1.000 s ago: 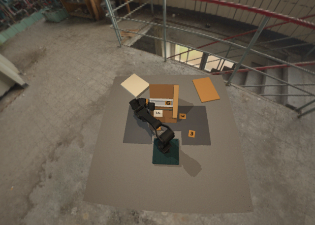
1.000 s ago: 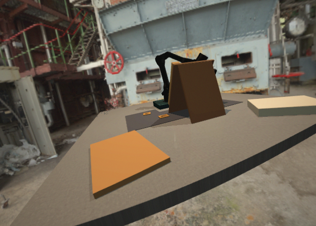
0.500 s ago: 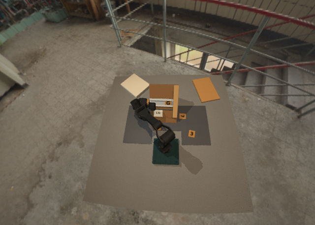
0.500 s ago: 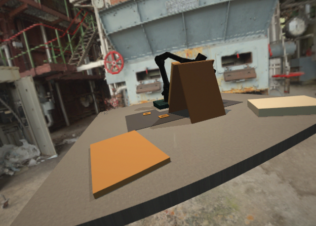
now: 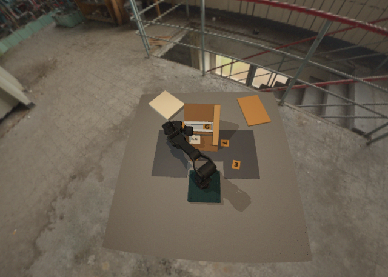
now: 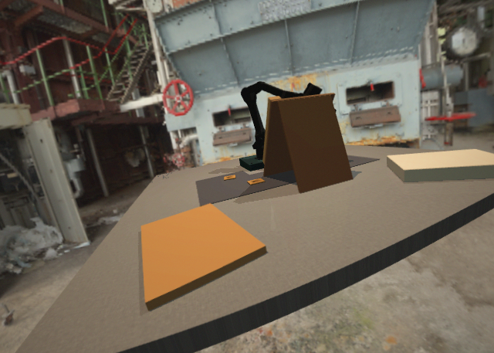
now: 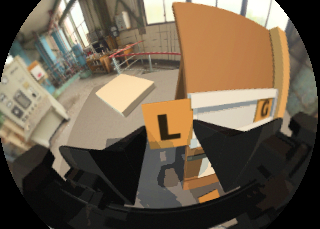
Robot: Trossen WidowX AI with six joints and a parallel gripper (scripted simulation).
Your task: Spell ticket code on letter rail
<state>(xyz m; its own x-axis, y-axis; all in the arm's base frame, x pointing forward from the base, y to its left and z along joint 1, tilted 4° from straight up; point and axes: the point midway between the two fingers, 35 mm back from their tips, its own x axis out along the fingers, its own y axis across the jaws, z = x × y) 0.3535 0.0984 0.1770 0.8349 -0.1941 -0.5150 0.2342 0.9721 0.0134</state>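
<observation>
My gripper tip is now 180 mm to the left of the orange tile marked g and 40 mm past it. The rest, counted from my gripper tip: orange tile marked l: right at my gripper tip; white ticket: 90 mm below, 80 mm to the right, 80 mm behind; dark mat: 190 mm behind, 170 mm below, 130 mm to the right.
</observation>
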